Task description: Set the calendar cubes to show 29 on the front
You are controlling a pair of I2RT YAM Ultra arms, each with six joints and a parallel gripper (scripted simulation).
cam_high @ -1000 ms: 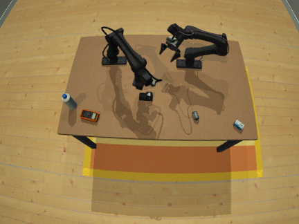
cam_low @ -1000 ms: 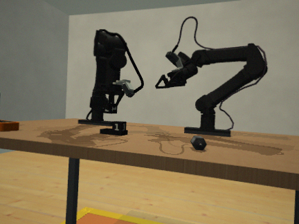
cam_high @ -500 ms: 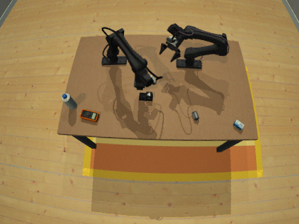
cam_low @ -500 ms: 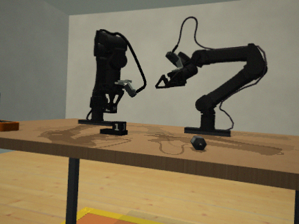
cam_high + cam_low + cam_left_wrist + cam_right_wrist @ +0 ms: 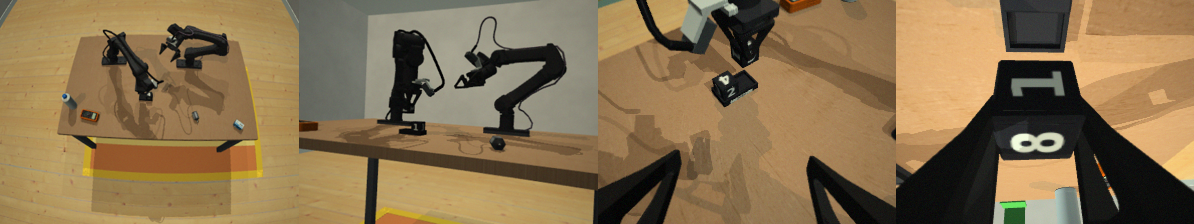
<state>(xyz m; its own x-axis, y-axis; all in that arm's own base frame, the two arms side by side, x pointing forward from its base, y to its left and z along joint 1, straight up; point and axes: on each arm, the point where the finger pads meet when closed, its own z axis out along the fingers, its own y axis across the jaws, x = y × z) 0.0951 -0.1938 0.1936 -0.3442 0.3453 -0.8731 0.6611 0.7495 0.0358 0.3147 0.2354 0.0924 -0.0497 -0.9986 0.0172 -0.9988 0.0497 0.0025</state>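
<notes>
Right now the black calendar tray is 3 cm to the left of my right hand and 9 cm below it.
</notes>
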